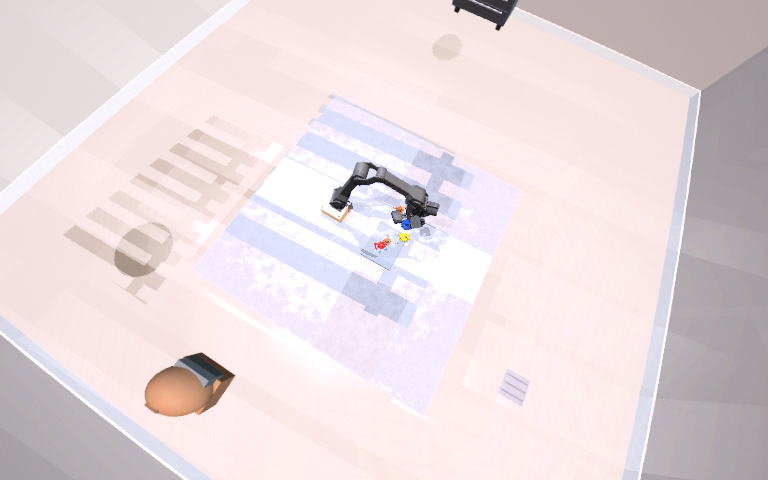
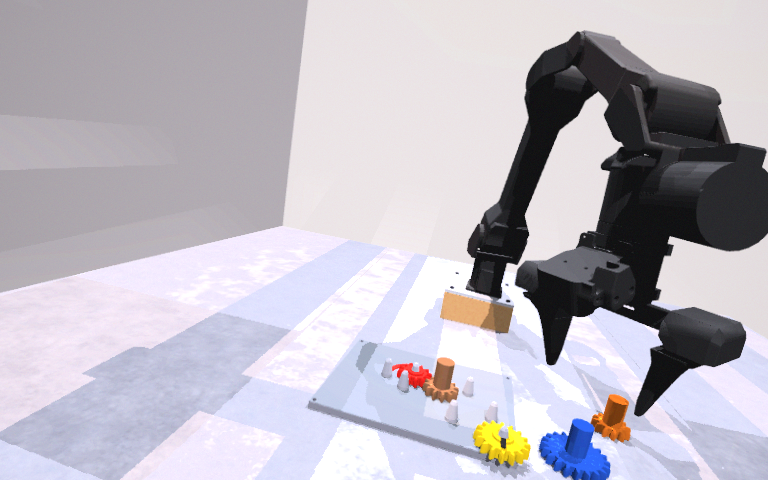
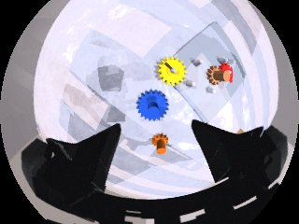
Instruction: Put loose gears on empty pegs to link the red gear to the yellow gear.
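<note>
My gripper tip is now 60 mm above the blue gear. Round my gripper tip: brown gear (40 mm behind, 140 mm to the right, 50 mm below); then red gear (50 mm behind, 170 mm to the right, 60 mm below); then orange gear (70 mm behind, 50 mm to the left, 60 mm below).
</note>
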